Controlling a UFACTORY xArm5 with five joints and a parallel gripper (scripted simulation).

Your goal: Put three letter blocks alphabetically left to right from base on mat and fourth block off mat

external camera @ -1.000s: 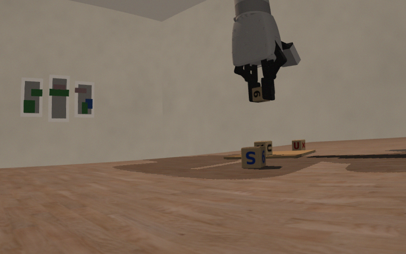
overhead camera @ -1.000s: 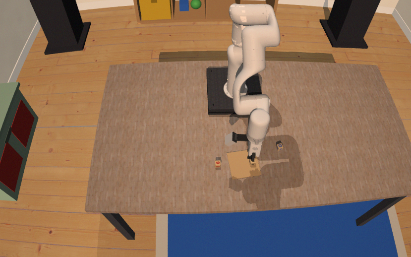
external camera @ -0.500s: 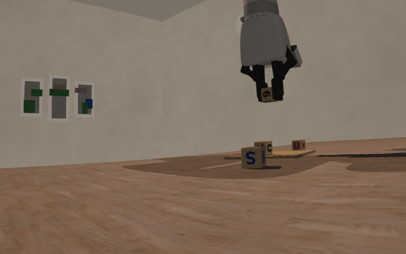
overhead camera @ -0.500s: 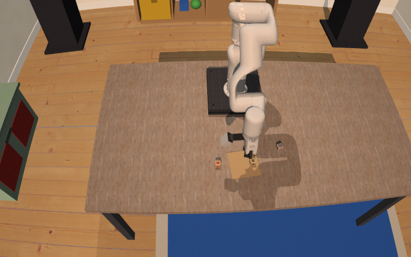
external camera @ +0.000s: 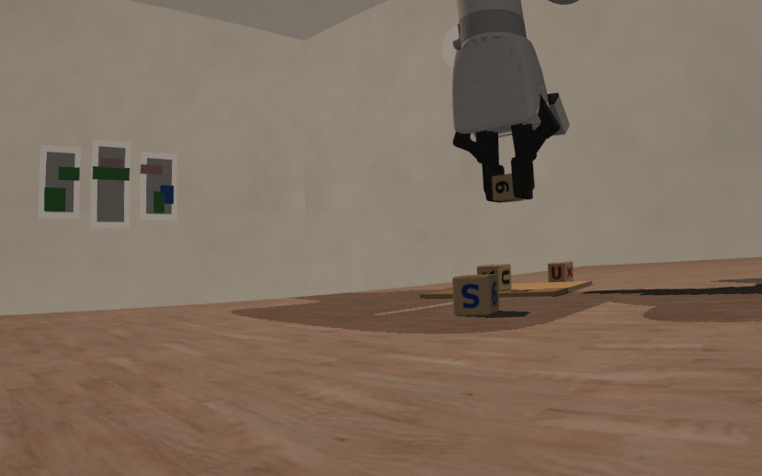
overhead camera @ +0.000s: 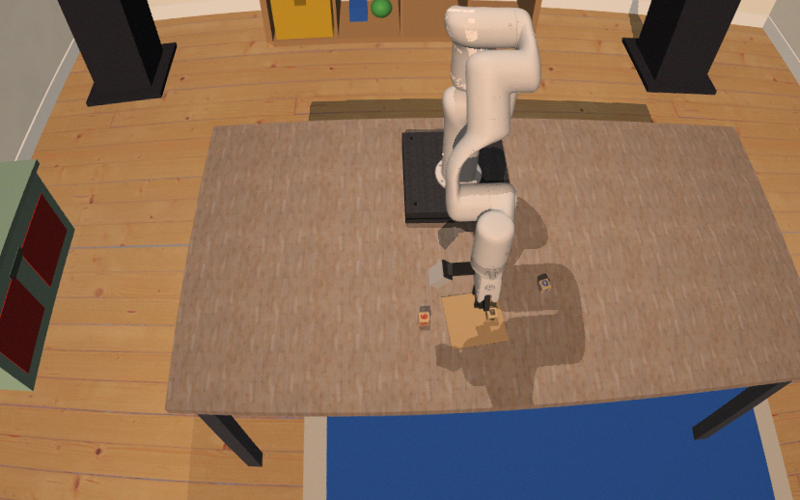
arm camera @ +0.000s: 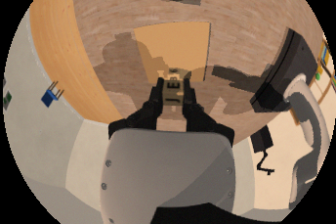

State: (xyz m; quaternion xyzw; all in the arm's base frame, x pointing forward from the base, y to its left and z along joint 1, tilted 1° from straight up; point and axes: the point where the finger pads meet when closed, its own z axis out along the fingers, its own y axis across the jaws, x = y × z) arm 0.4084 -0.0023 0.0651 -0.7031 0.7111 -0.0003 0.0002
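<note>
My hand is 110 mm above the tan mat. From my hand the other things lie so: letter block (130 mm to the right, 100 mm below).
</note>
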